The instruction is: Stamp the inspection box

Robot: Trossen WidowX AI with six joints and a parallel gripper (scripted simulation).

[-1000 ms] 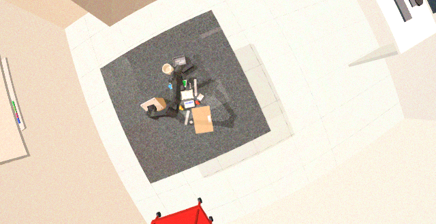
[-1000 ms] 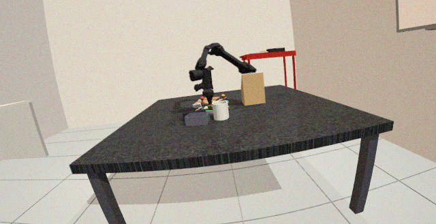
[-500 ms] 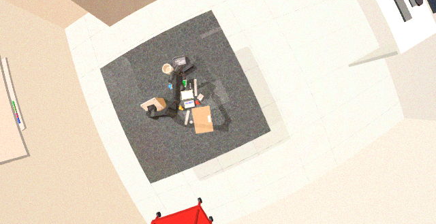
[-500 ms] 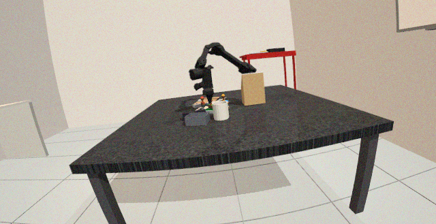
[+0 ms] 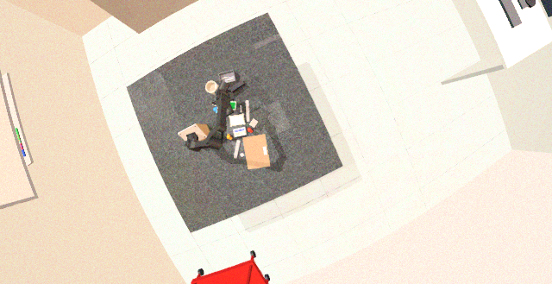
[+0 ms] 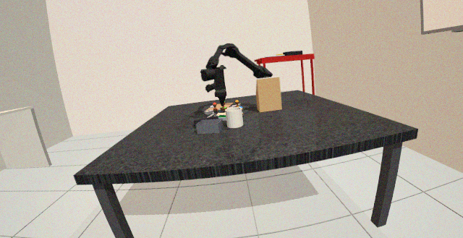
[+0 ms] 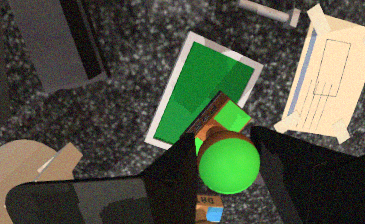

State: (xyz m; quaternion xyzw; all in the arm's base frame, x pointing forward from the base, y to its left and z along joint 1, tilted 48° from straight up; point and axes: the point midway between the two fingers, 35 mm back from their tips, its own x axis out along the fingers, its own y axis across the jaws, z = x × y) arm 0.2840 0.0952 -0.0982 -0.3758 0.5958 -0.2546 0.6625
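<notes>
Now: gripper tip 10 mm short of the cream inspection card, 110 mm to the left of it and 80 mm above it. Also, from my gripper tip: blue-knobbed date stamp: 100 mm behind, 60 mm below; then dark slab: 80 mm ahead, 110 mm to the left, 70 mm below; then green ink pad: 80 mm below.
</notes>
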